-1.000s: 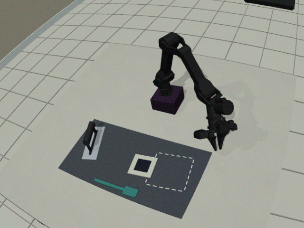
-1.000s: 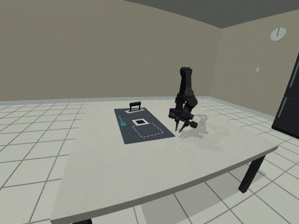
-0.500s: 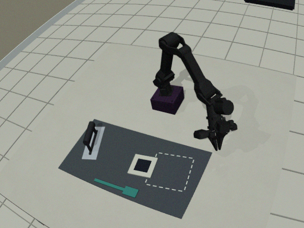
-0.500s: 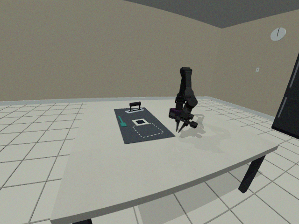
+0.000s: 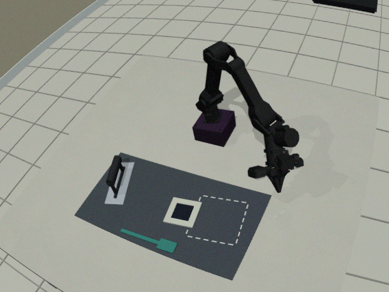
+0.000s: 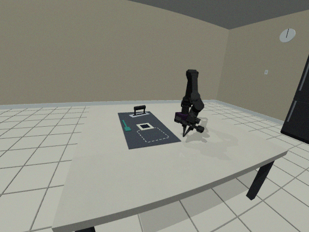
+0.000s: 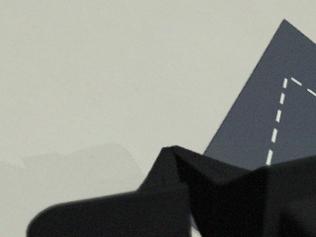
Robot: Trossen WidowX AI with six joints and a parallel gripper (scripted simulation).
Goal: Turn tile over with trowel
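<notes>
Now: gripper tip 31 cm to the left of the tile, 9 cm short of it and 5 cm above it. From my gripper tip the other things lie so: teal trowel (38 cm to the right, 22 cm ahead, 5 cm below); then dark mat (38 cm to the right, 8 cm ahead, 7 cm below).
</notes>
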